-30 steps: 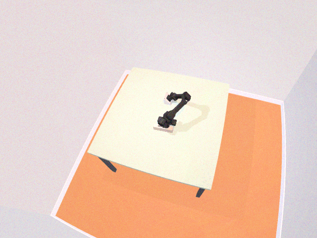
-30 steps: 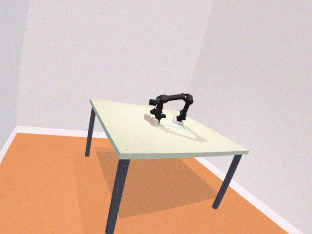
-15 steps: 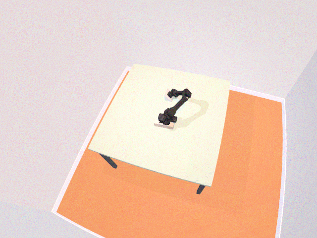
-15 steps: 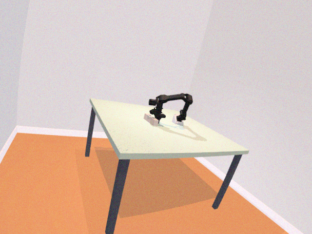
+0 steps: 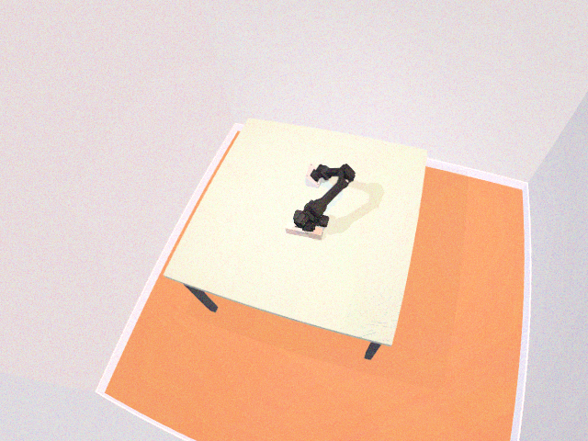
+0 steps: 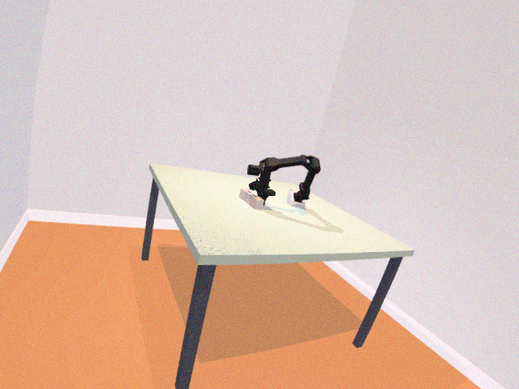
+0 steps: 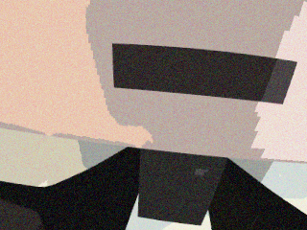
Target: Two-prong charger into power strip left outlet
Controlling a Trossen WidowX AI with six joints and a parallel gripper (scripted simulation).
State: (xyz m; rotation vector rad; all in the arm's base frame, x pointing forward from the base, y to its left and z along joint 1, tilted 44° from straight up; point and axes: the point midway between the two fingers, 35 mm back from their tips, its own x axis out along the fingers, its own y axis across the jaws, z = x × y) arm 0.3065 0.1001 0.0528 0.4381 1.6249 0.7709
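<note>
The black two-prong charger lies 2 cm ahead of my gripper tip and 1 cm above it.
</note>
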